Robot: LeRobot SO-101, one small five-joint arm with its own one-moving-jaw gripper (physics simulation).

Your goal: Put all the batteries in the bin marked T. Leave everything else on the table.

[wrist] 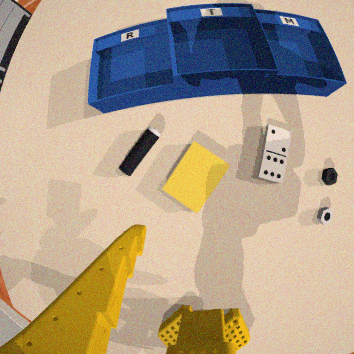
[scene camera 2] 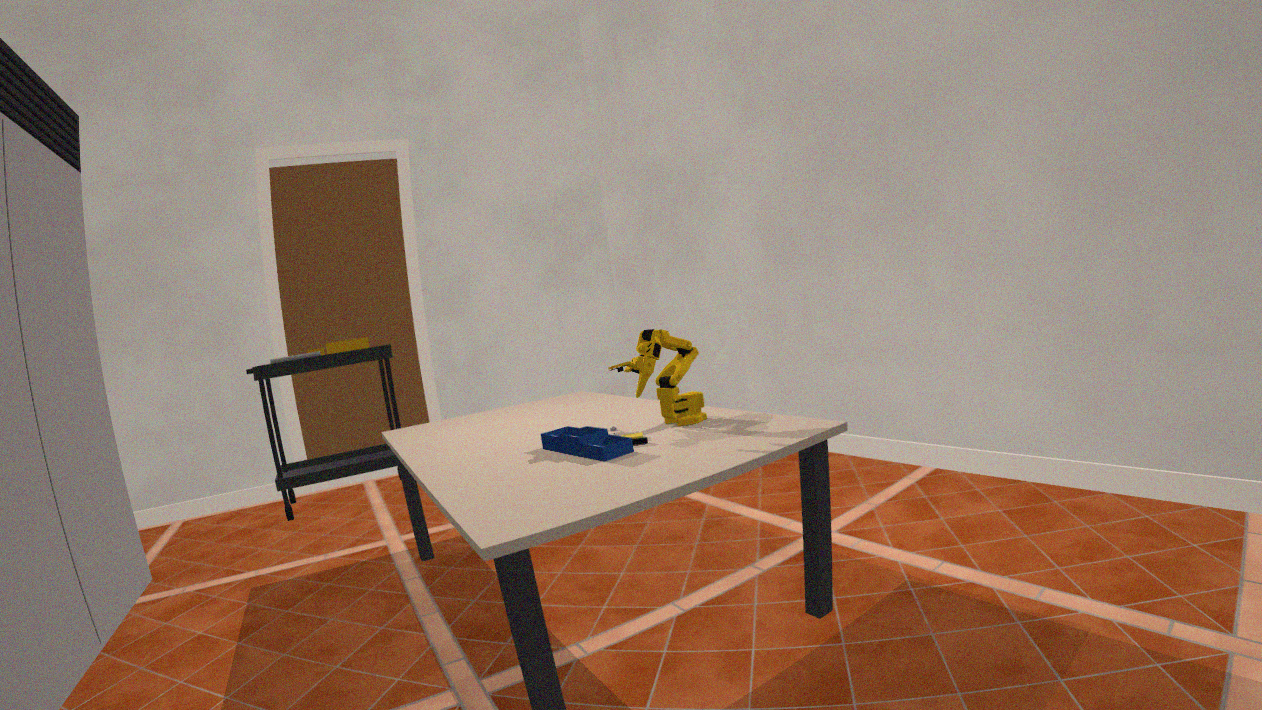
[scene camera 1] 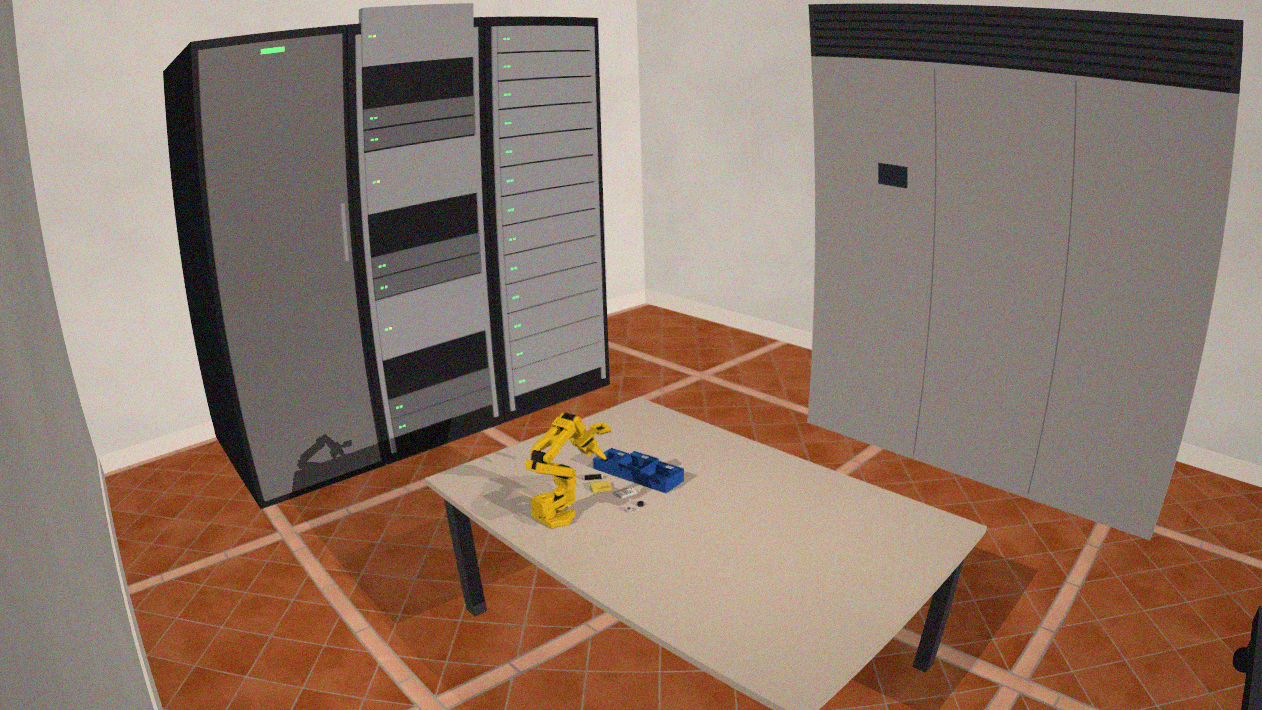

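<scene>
A black cylinder with a pale end, which looks like a battery, lies on the table below bin R in the wrist view. The bin marked T is the middle one of three joined blue bins; its inside is partly shaded and no object shows in it. My gripper is wide open and empty, above the table. In the wrist view its notched jaw reaches toward the cylinder, with its tip below it and apart from it.
Bin R is left of T and bin M right. A yellow block lies beside the cylinder. Farther right are a domino, a black hexagonal piece and a white nut-like piece.
</scene>
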